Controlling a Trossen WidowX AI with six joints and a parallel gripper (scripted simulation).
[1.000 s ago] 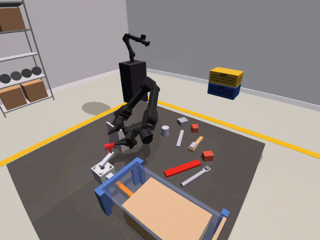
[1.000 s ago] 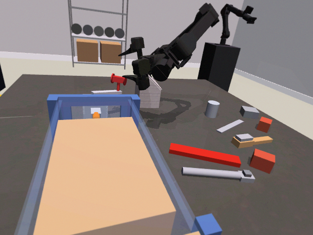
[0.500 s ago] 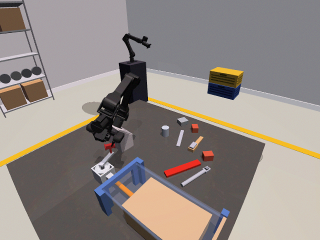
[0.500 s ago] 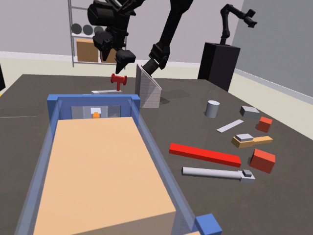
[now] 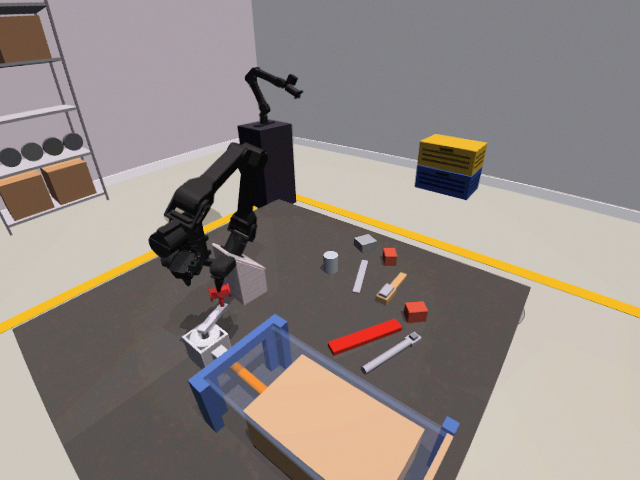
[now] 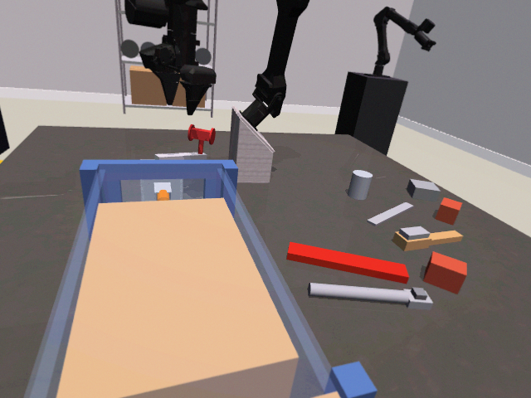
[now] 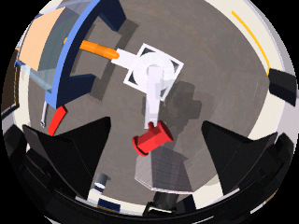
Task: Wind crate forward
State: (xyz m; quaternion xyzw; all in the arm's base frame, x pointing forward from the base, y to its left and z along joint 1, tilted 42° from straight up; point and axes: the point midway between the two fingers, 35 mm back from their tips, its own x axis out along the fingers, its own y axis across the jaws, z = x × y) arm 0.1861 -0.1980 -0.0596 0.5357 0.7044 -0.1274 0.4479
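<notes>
Right now my gripper tip is 1 cm past the winch handle, 2 cm to the right of it and 10 cm above it. From my gripper tip the other things lie so: white winch (1 cm ahead, 5 cm to the right, 18 cm below); clear-panelled cubby (42 cm ahead, 10 cm below); red knob (3 cm behind, 5 cm to the left, 8 cm below).
</notes>
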